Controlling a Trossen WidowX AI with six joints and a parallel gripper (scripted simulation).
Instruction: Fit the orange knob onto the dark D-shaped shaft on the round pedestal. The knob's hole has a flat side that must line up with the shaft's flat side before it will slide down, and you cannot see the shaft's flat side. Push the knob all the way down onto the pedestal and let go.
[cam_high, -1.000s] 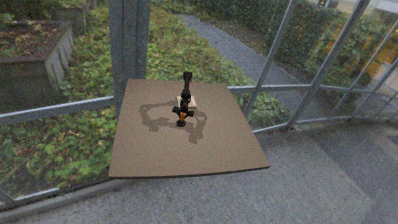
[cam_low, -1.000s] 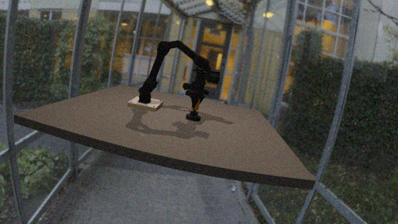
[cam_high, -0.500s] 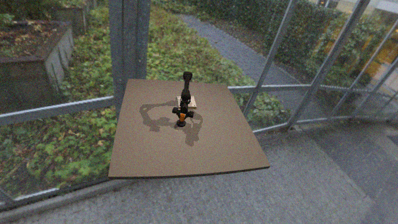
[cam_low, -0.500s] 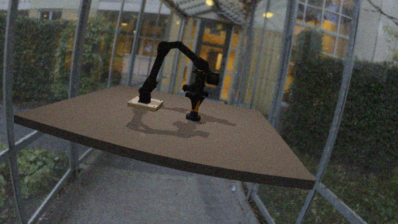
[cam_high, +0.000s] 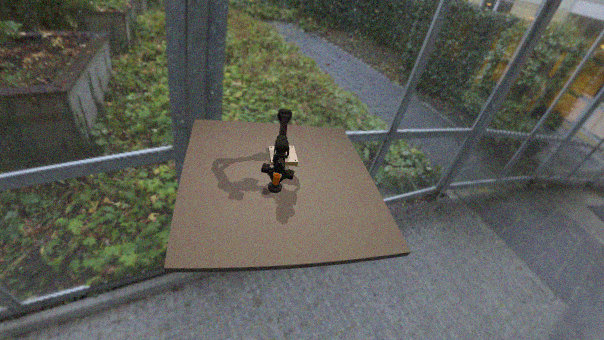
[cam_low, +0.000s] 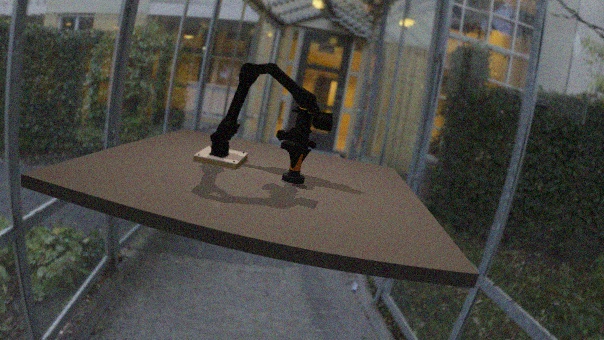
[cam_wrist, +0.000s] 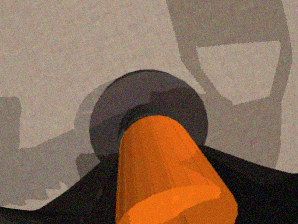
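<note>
My gripper tip is 20 mm below the orange knob. Round my gripper tip: dark round pedestal 20 mm below.
</note>
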